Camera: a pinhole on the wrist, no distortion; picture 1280 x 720 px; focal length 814.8 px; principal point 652.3 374.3 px. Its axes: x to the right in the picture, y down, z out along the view. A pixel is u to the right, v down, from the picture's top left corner.
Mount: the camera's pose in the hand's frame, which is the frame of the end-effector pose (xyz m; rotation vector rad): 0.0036 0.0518 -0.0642 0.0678 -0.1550 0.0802
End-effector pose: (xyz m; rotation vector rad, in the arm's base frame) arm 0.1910 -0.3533 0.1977 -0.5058 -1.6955 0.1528
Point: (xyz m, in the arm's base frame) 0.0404 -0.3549 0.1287
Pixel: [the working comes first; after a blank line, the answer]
In the camera's frame: -0.0198 -0.0455 0.2318

583 214
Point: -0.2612 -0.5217 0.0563
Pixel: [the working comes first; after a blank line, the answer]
In the camera's frame: -0.0919 -0.2139 0.5325

512 47
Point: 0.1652 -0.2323 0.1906
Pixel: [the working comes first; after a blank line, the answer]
In the camera's frame: 0.0634 0.0557 0.1003

outside the picture
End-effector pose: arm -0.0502 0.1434 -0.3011 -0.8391 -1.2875 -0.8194
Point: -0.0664 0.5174 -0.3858
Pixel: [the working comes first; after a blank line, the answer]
In the camera's frame: -0.0350 0.1478 0.3960

580 678
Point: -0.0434 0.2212 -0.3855
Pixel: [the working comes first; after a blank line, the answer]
In the camera's frame: -0.0702 0.0116 0.1343

227 445
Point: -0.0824 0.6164 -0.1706
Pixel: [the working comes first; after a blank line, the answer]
In the camera's frame: 0.1886 0.1548 0.4755

975 640
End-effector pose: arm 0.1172 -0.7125 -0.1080 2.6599 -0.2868 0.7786
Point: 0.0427 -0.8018 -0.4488
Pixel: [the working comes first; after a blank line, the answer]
In the camera's frame: -0.1929 -0.0013 0.3665

223 371
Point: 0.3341 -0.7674 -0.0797
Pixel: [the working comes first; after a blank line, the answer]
In the camera's frame: 0.2159 -0.0622 0.1395

outside the picture
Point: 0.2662 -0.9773 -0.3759
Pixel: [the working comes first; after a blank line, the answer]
In the camera's frame: 0.0724 0.1015 0.4379

787 563
